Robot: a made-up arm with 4 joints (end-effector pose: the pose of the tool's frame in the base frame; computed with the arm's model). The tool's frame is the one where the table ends. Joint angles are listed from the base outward.
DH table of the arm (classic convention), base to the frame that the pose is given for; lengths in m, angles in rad. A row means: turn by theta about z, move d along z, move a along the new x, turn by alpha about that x. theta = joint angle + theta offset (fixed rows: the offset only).
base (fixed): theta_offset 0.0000; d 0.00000; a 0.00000; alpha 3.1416
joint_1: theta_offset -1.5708; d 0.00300; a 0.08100; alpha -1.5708
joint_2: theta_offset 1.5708; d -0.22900; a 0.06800; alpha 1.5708
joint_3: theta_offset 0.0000; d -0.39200; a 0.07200; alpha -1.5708
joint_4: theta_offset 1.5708; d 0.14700; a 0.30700; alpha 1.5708
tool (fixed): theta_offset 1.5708; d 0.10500; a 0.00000; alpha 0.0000
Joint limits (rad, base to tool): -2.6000..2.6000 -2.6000..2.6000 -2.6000..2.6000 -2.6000..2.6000
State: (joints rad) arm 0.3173 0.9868 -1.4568 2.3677
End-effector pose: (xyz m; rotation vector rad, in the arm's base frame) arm -0.0625 -0.2031 -0.1037 -2.0325 1.9463 -1.3448
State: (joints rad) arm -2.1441 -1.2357 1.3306 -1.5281
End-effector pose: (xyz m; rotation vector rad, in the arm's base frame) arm -0.0947 0.1509 0.2859 2.8311 1.2078 -0.5399
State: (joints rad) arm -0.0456 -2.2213 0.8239 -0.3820
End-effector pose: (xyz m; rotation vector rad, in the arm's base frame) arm 0.0522 0.5919 0.4119 -2.4184 0.6055 -0.8514
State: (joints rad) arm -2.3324 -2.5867 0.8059 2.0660
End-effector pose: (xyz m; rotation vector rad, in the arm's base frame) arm 0.0244 -0.3997 0.3537 0.3551 -0.7463 1.6256
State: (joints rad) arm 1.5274 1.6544 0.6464 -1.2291
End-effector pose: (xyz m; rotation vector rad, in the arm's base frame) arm -0.1751 -0.1348 -0.4223 0.3592 -0.2263 -0.8596
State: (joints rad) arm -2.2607 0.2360 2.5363 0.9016
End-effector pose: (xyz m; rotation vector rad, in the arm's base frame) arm 0.7089 0.0548 -0.0908 -1.9009 1.3472 0.2395
